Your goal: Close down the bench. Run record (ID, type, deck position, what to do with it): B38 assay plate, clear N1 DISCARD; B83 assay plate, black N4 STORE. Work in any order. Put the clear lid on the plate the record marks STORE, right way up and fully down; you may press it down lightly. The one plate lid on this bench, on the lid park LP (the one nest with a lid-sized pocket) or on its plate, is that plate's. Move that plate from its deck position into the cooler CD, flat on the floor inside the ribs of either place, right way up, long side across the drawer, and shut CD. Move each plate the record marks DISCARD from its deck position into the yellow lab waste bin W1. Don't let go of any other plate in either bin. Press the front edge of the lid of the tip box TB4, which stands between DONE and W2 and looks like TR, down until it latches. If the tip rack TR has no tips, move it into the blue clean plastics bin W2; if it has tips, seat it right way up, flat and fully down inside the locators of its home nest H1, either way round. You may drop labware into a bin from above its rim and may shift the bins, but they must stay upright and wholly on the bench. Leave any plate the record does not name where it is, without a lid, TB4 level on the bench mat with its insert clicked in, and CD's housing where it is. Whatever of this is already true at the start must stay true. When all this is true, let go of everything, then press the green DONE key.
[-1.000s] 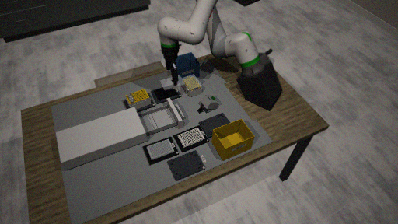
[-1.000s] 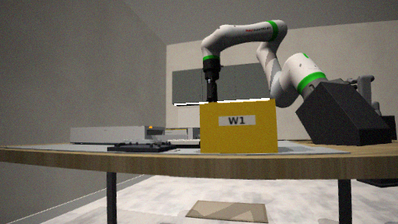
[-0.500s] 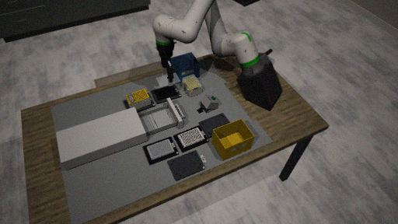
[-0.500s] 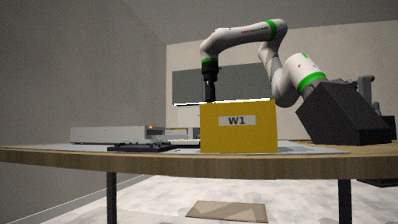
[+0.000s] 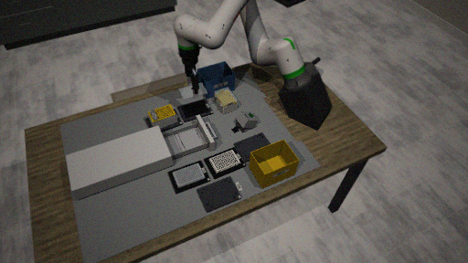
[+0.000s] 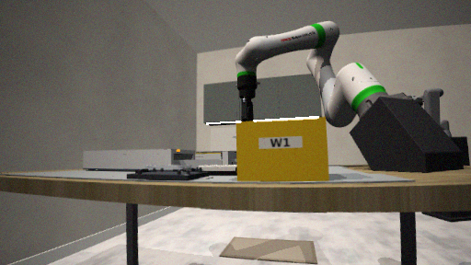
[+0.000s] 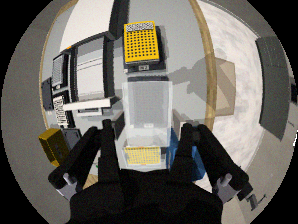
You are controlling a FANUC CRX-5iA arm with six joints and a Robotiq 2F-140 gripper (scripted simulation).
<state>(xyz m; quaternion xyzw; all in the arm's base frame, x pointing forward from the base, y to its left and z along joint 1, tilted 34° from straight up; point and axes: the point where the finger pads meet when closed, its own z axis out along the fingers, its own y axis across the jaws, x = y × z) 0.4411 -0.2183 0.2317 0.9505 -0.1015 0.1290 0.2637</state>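
My gripper is now 15 cm above the black plate. The rest, counted from my hand: clear lid: 2 cm below; then yellow tip rack TR: 17 cm ahead, 11 cm below, 4 cm to the right; then blue bin W2: 21 cm behind, 13 cm below, 8 cm to the right.
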